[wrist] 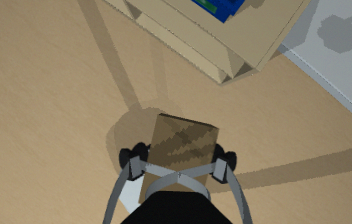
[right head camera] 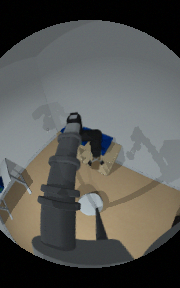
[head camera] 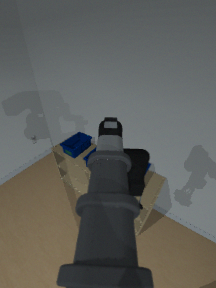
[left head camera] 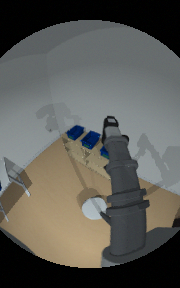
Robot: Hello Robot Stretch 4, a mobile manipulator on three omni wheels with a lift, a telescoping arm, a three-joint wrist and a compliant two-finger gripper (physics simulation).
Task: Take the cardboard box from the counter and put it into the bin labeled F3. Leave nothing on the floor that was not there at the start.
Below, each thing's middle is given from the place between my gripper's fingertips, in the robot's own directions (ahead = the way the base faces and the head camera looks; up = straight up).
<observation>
My gripper is now 2 cm below the brown cardboard box point(wrist: 177, 144).
</observation>
